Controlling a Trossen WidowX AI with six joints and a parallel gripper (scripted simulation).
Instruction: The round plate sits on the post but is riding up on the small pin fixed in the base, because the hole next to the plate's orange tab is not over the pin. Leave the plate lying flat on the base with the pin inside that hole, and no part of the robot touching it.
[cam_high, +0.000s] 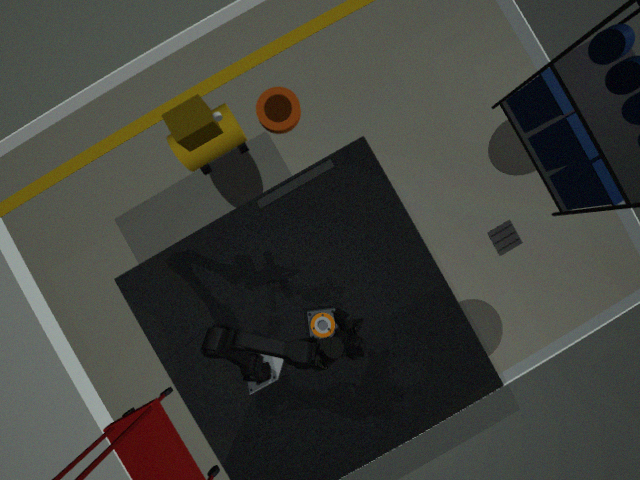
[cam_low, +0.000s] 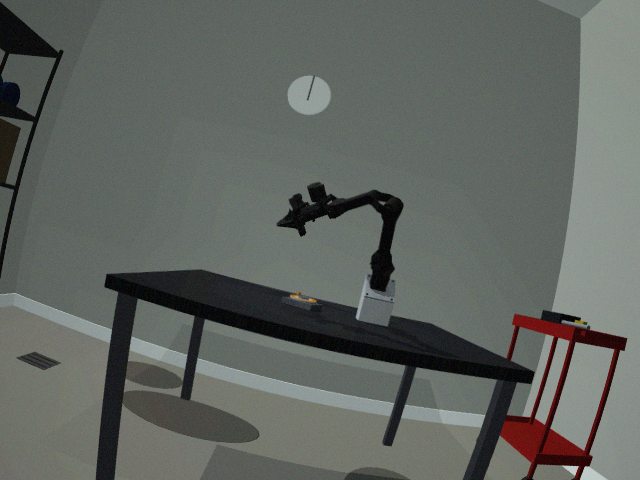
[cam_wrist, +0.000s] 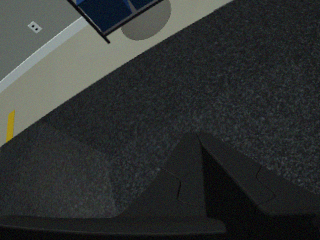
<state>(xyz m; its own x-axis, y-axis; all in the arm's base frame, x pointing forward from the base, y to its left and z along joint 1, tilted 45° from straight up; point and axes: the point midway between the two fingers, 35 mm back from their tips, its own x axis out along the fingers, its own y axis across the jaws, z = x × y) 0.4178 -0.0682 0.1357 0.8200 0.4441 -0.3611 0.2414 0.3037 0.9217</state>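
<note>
The round plate lies 160 mm behind my gripper tip, 50 mm to the right of it and 250 mm below it.
</note>
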